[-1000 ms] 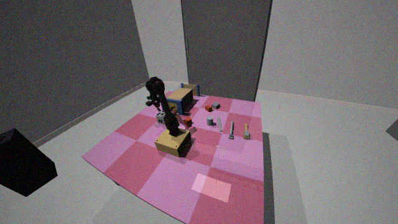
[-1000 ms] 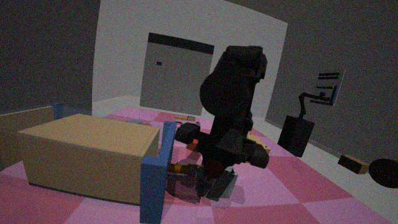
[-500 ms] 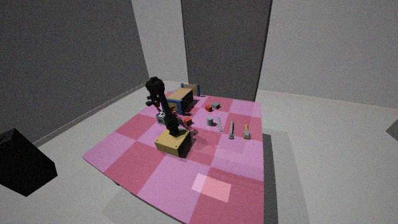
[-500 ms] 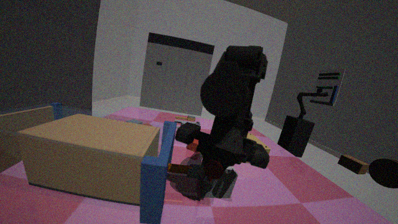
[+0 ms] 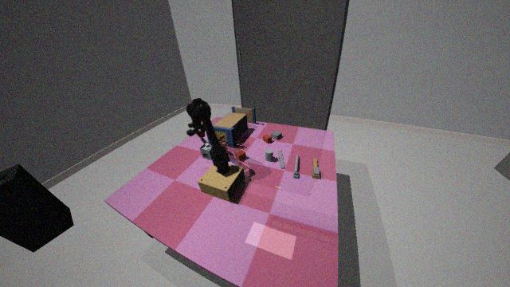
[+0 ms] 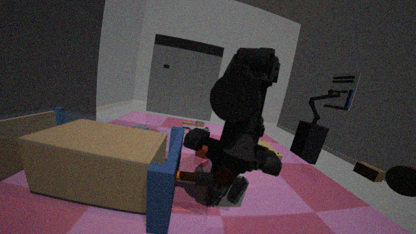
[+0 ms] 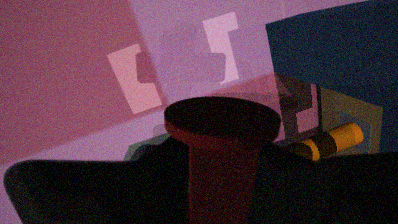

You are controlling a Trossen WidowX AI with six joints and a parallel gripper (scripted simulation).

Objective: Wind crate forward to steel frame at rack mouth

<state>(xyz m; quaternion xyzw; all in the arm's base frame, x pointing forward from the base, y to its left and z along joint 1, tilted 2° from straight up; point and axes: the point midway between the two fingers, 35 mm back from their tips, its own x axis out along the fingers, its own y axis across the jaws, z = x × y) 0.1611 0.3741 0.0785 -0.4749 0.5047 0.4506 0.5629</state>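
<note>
Right now my gripper tip is 2 cm below the red knob. Also, from my gripper tip: red-knobbed winch handle: 1 cm behind, 4 cm to the right, 1 cm below; then blue steel frame: 12 cm ahead, 7 cm to the right, 1 cm below; then grey hand winch: 5 cm behind, 11 cm to the right, 8 cm below.
</note>
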